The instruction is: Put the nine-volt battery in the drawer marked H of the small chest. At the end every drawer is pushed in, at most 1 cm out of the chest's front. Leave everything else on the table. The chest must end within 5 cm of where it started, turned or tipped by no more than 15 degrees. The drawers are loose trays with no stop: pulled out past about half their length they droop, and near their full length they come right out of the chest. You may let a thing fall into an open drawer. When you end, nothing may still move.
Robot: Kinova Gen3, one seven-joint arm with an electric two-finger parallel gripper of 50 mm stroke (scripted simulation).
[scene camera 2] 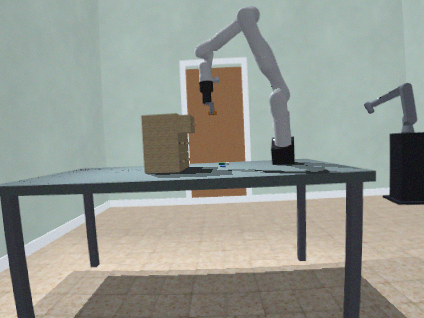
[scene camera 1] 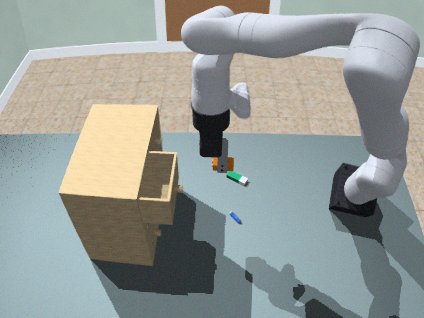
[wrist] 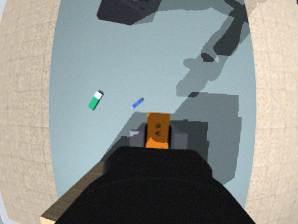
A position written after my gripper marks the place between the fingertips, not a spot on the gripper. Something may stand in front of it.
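Note:
My gripper [scene camera 1: 222,166], [wrist: 157,131]. Wooden chest [scene camera 1: 100,188], [scene camera 2: 160,134].

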